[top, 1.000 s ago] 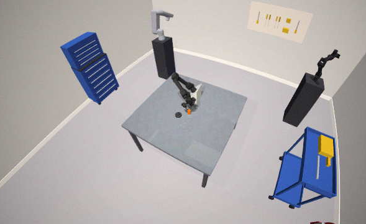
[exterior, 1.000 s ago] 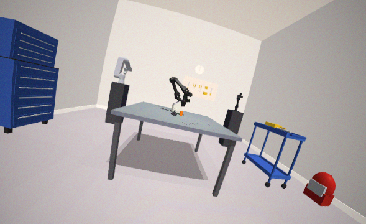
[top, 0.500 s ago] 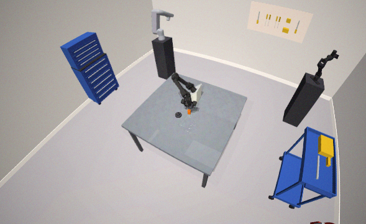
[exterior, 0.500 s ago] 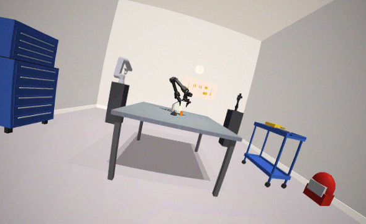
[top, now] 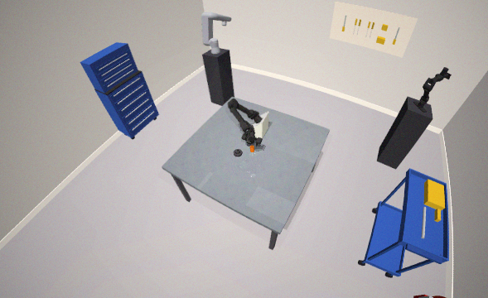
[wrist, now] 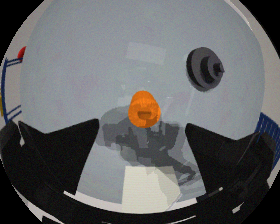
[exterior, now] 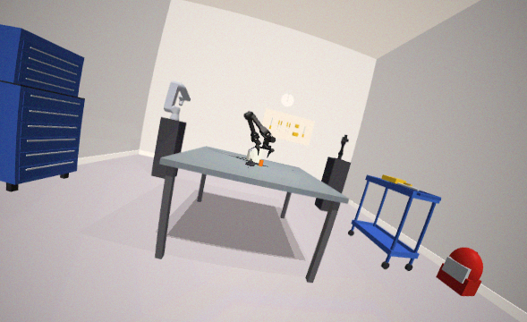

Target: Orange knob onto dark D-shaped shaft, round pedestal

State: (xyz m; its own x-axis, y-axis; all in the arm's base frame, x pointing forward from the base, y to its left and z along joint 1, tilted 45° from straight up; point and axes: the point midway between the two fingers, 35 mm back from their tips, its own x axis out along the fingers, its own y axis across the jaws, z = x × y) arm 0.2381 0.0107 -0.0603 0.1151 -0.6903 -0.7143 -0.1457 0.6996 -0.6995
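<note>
Right now the orange knob is 6 cm below my gripper tip. From my gripper tip the other things lie so: dark round pedestal 11 cm to the right, 10 cm ahead, 6 cm below.
</note>
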